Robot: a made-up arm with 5 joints.
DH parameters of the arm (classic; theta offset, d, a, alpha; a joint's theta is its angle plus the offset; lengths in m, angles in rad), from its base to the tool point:
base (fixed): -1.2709 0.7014 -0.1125 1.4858
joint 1: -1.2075 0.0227 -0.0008 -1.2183
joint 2: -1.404 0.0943 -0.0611 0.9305
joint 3: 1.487 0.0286 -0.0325 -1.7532
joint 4: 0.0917 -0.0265 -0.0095 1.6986
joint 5: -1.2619 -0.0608 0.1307 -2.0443
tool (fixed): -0.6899 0.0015 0 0
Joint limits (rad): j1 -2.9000..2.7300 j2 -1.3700..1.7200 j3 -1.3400..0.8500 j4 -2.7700..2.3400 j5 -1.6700..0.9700
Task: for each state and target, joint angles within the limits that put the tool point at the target. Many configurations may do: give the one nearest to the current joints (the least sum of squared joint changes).
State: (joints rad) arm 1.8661 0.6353 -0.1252 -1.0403 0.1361
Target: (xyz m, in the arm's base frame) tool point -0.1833 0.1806 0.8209
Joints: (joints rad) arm 2.2262 0.6230 0.0282 -0.9967 0.3597
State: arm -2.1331 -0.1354 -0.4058 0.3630 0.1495
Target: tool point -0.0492 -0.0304 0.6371
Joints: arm -2.5528 -0.0784 -0.3314 0.9744 -0.5838
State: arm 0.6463 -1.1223 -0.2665 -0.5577 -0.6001
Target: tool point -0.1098 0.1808 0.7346
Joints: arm 1.0924 -1.3188 0.0918 -0.2258 -0.5796
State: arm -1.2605 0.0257 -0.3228 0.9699 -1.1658
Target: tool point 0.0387 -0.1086 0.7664
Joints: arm -1.2609 0.0884 -0.6045 1.2332 -1.4816
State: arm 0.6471 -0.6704 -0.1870 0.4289 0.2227
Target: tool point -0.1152 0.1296 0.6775
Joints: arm 1.2791 -0.2791 -0.3199 0.6168 0.0737
